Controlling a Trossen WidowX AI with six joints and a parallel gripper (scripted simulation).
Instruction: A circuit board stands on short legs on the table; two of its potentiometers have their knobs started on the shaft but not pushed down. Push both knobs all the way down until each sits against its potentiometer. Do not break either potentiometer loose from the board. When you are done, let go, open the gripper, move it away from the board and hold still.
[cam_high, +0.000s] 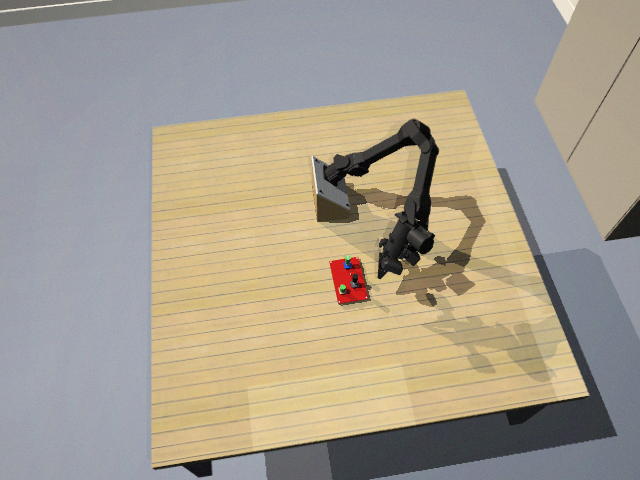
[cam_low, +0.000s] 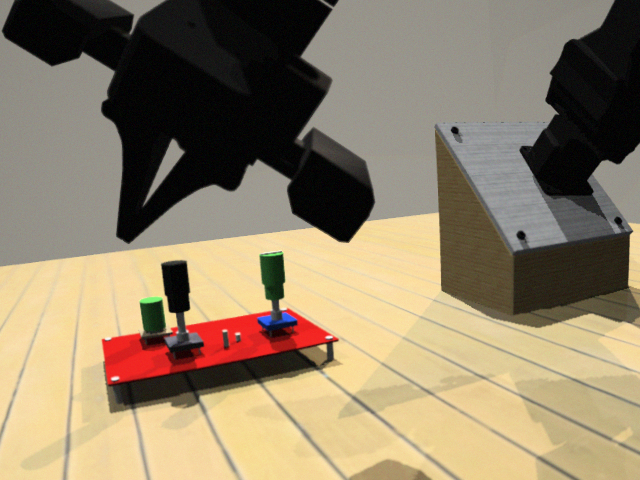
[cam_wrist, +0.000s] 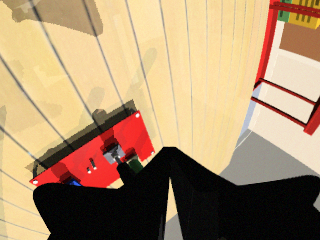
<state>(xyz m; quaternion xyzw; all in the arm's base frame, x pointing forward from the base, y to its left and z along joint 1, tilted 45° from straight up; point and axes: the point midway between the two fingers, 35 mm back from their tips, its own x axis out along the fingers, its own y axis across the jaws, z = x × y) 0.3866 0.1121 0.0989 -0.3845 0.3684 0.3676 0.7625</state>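
Now: gripper tip 7 cm to the left of the black knob, 5 cm above it and 3 cm past it. Also, from my gripper tip: green knob 10 cm behind, 9 cm to the right, 5 cm below.
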